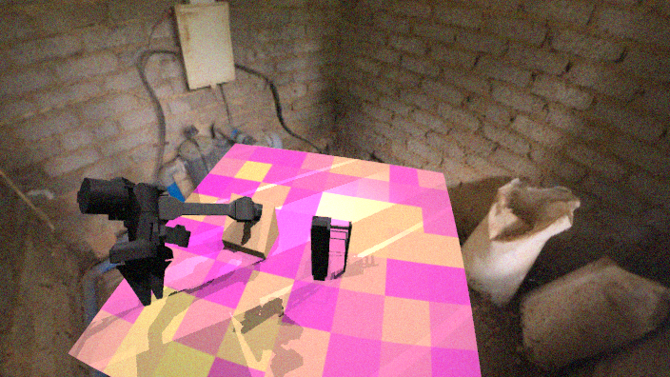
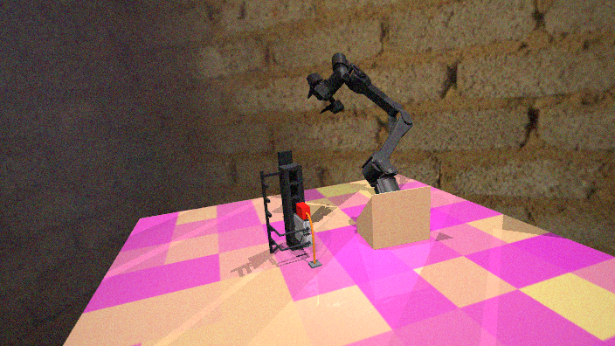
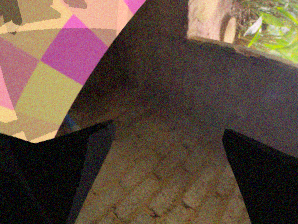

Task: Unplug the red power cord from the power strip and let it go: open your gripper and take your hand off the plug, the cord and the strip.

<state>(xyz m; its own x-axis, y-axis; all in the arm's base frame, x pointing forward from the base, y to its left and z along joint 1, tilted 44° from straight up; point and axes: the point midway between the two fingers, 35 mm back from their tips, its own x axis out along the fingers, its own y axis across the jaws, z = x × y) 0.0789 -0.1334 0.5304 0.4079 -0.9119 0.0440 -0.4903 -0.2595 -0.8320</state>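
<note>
My gripper tip is 190 mm short of the plug, 460 mm to the right of it and 260 mm above it. From my gripper tip the other things lie so: grey foot 180 mm ahead, 530 mm to the left, 410 mm below.
</note>
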